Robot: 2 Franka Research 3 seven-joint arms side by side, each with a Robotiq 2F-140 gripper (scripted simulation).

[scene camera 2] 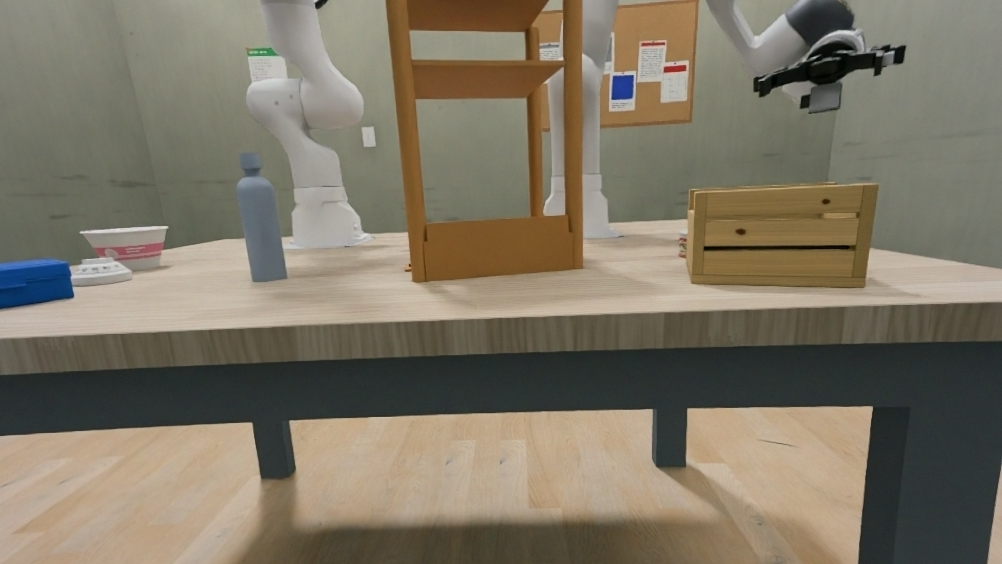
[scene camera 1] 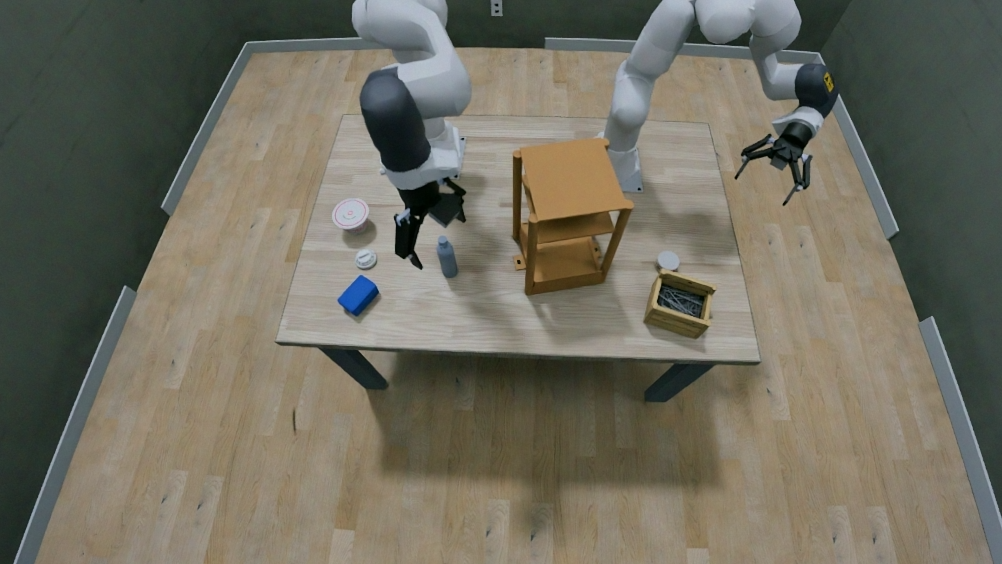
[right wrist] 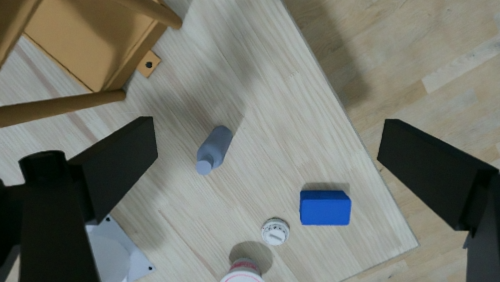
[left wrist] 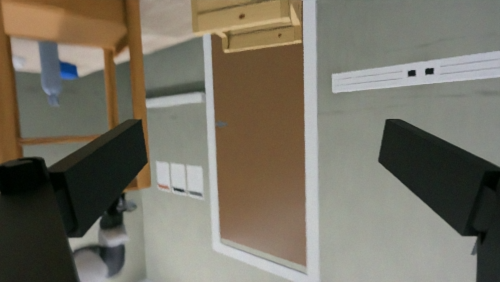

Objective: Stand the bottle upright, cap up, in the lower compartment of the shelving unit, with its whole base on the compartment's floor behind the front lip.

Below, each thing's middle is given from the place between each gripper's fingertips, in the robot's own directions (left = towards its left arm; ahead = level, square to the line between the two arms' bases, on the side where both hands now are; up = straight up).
The blue-grey bottle [scene camera 2: 256,197] is 28 cm below my right hand [scene camera 1: 439,241], 13 cm behind it and 4 cm to the right of it. Also, from my right hand: blue box [scene camera 1: 362,291] (37 cm below, 30 cm to the right, 1 cm behind); orange-brown shelving unit [scene camera 2: 479,248] (28 cm to the left, 21 cm behind, 20 cm below).
Now: the orange-brown shelving unit 54 cm to the right of my left hand [scene camera 2: 815,78], 12 cm ahead of it and 8 cm below it. From my left hand the other things lie so: blue box: 113 cm to the right, 33 cm ahead, 24 cm below; then blue-grey bottle: 87 cm to the right, 20 cm ahead, 15 cm below.
